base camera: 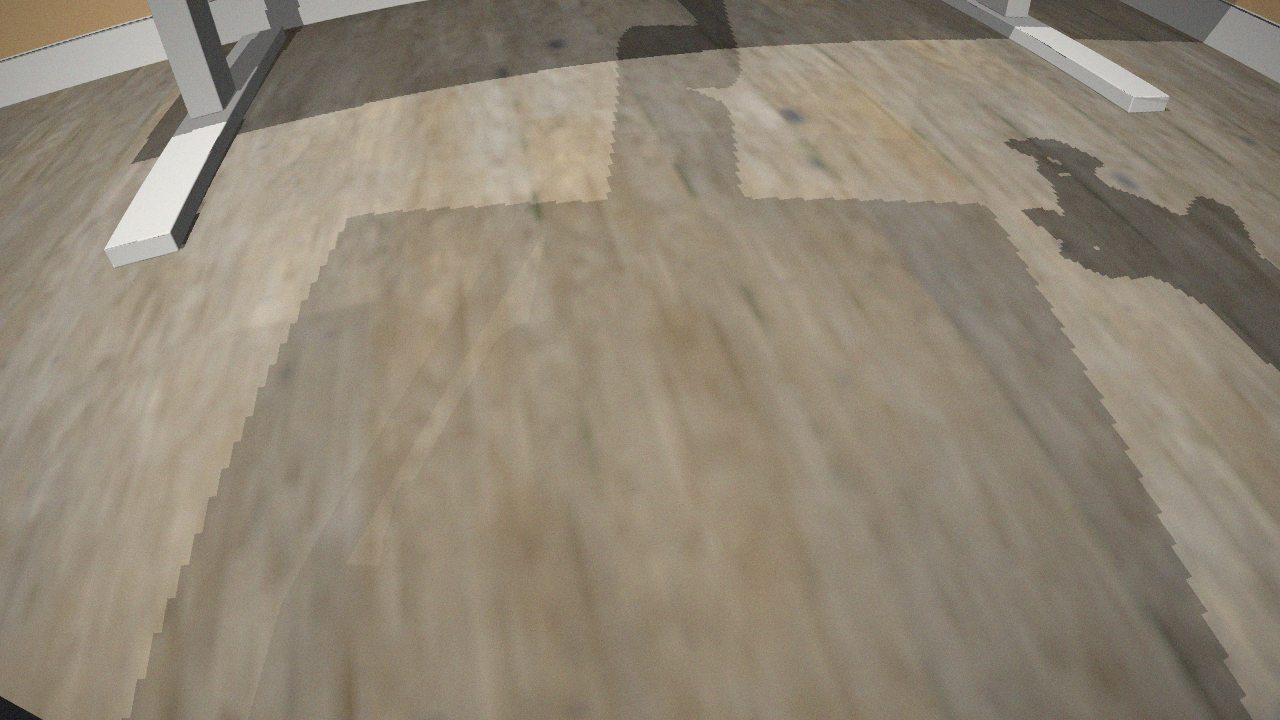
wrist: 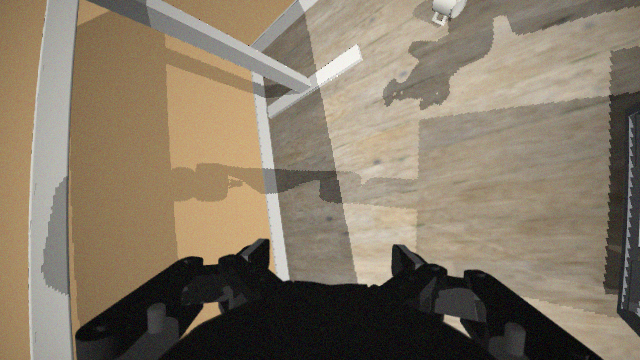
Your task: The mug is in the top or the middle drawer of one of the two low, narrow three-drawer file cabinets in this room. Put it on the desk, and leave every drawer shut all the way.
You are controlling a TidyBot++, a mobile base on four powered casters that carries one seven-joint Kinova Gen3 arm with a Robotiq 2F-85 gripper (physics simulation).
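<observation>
The desk shows in part. In the base view its left leg [base camera: 189, 67] and left foot [base camera: 165, 192] stand at the upper left, and its right foot [base camera: 1087, 67] at the upper right. In the wrist view a desk leg [wrist: 225, 50] slants across the upper left to a white foot [wrist: 340, 65], and a pale upright strip [wrist: 52, 125] at the far left looks like the desk top's edge. My gripper [wrist: 330, 255] is open, with nothing between its fingers. The file cabinets, their drawers and a mug cannot be made out.
A small white object [wrist: 445, 7] with a squarish loop is cut off at the wrist view's top edge; I cannot tell what it is. A tan wall [wrist: 215, 130] with a white baseboard [wrist: 267, 170] stands behind the desk. A dark edge [wrist: 631, 210], apparently my base, shows at the right.
</observation>
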